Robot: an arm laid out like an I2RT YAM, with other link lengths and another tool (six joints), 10 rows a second.
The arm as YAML. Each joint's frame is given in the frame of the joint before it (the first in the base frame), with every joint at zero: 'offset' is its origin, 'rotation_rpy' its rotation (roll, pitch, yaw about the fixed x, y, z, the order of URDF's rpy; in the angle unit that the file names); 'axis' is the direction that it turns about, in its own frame. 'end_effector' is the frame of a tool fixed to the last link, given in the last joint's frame.
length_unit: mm
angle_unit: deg
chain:
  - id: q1
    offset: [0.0, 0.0, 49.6]
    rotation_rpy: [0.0, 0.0, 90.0]
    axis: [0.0, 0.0, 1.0]
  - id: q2
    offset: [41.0, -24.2, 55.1]
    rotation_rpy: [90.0, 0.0, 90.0]
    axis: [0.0, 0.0, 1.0]
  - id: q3
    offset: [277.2, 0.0, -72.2]
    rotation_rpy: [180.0, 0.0, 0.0]
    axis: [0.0, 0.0, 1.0]
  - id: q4
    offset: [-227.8, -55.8, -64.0]
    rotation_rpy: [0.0, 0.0, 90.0]
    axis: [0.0, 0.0, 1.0]
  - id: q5
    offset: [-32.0, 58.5, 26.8]
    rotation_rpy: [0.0, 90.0, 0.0]
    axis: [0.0, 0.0, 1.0]
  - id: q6
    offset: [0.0, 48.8, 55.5]
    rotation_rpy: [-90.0, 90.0, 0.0]
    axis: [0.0, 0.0, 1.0]
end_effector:
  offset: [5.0, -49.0, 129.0]
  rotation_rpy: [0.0, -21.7, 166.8]
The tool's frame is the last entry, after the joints.
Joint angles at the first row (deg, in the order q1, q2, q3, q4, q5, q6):
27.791 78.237 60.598 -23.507 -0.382 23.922
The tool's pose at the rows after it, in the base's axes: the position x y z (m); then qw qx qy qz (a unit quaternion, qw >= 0):
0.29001 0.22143 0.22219 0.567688 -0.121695 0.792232 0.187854
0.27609 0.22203 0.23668 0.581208 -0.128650 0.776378 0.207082
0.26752 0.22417 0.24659 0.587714 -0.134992 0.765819 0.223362
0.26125 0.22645 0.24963 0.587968 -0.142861 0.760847 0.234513
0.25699 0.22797 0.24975 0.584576 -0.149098 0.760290 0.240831
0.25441 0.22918 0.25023 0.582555 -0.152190 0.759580 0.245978
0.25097 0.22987 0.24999 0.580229 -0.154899 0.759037 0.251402
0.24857 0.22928 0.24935 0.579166 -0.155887 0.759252 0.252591
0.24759 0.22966 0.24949 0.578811 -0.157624 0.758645 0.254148
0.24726 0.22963 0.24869 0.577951 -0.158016 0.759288 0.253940
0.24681 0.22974 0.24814 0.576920 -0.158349 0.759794 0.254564
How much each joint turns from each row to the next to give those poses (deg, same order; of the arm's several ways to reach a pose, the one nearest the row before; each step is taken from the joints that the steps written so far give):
0.634 -5.704 -2.578 0.087 -2.055 -0.961
0.414 -3.672 -1.027 0.087 -1.465 -0.372
0.198 -1.859 -0.155 -0.021 -1.551 -0.306
0.153 -0.874 -0.305 -0.001 -1.311 -0.480
0.088 -0.305 -0.066 -0.413 -0.918 -0.394
0.044 -0.175 -0.043 -0.154 -0.677 -0.131
0.021 -0.394 -0.329 -0.109 -0.722 -0.088
0.024 -0.438 -0.327 -0.197 -0.174 -0.042
0.020 -0.086 -0.044 -0.021 -0.220 -0.133
0.022 -0.001 -0.087 -0.045 0.001 -0.021
-0.001 -0.001 -0.066 -0.044 -0.111 -0.001

